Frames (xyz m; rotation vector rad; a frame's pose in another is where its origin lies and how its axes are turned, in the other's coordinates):
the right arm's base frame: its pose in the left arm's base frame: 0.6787 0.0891 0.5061 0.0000 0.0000 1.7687
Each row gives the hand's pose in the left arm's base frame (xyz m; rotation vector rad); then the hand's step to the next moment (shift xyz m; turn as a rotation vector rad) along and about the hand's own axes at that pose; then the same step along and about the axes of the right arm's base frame.
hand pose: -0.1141 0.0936 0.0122 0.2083 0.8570 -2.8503
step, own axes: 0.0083 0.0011 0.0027 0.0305 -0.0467 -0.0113
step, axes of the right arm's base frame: -0.0017 0.0086 0.0002 0.0480 0.0288 0.0102
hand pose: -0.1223 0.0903 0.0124 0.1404 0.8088 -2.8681
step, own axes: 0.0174 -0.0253 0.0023 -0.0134 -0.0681 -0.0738
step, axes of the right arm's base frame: 0.0218 0.0178 0.0126 0.0950 -0.0237 -0.0261
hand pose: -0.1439 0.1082 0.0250 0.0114 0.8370 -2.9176
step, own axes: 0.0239 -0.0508 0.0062 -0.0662 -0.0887 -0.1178
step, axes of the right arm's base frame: 0.0421 0.0210 0.0312 0.1303 -0.0812 -0.0507
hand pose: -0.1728 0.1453 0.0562 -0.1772 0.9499 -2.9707
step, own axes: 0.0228 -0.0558 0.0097 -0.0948 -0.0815 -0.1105
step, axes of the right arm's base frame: 0.0420 0.0126 0.0425 0.1161 -0.1080 -0.0519
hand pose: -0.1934 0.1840 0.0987 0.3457 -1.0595 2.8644
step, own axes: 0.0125 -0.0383 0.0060 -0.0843 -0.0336 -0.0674
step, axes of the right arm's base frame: 0.0257 0.0006 0.0316 0.0545 -0.0866 -0.0480
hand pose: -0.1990 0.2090 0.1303 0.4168 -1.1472 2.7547
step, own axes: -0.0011 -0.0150 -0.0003 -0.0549 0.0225 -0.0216
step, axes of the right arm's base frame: 0.0097 -0.0063 0.0096 -0.0096 -0.0419 -0.0463
